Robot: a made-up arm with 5 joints. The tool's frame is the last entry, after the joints.
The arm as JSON. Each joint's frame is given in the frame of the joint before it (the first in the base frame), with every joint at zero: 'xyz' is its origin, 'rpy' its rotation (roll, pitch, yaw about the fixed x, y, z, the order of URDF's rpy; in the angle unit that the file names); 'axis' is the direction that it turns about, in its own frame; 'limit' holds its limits. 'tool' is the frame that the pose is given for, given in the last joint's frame.
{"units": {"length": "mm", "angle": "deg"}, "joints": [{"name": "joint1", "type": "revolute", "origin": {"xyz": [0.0, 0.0, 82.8], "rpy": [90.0, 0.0, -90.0]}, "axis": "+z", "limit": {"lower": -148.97, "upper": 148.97}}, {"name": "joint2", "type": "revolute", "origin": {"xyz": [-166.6, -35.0, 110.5], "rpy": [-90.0, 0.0, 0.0]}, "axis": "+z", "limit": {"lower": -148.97, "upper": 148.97}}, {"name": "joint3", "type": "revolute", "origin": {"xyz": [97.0, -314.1, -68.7], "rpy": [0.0, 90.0, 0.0]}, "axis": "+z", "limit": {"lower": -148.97, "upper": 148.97}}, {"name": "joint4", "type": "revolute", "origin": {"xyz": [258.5, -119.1, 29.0], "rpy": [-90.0, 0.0, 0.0]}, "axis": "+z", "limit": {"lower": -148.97, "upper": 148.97}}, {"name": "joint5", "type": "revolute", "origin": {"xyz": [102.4, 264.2, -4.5], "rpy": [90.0, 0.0, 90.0]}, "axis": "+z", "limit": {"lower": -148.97, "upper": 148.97}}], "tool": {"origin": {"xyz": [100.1, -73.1, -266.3], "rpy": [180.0, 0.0, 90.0]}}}
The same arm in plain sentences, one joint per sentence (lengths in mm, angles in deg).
The arm has five revolute joints in a row. What follows holds with every joint at zero, and every direction is one of the base frame's.
The first joint lies 82.8 mm along +z from the base frame's origin and turns about -x, from -148.97 to 148.97 deg.
The second joint lies 110.5 mm along -x and 166.6 mm along +y and 35.0 mm along -z from the first joint and turns about +z, from -148.97 to 148.97 deg.
The third joint lies 314.1 mm along -x and 97.0 mm along -y and 68.7 mm along -z from the second joint and turns about -y, from -148.97 to 148.97 deg.
The fourth joint lies 119.1 mm along -x and 29.0 mm along -y and 258.5 mm along -z from the third joint and turns about +x, from -148.97 to 148.97 deg.
The fifth joint lies 4.5 mm along -x and 264.2 mm along +y and 102.4 mm along -z from the fourth joint and turns about -z, from -148.97 to 148.97 deg.
The tool frame, which is the frame that the pose is given for, lies 73.1 mm along -x and 100.1 mm along +y and 266.3 mm along +z from the fifth joint; its axes are parallel to the base frame's.

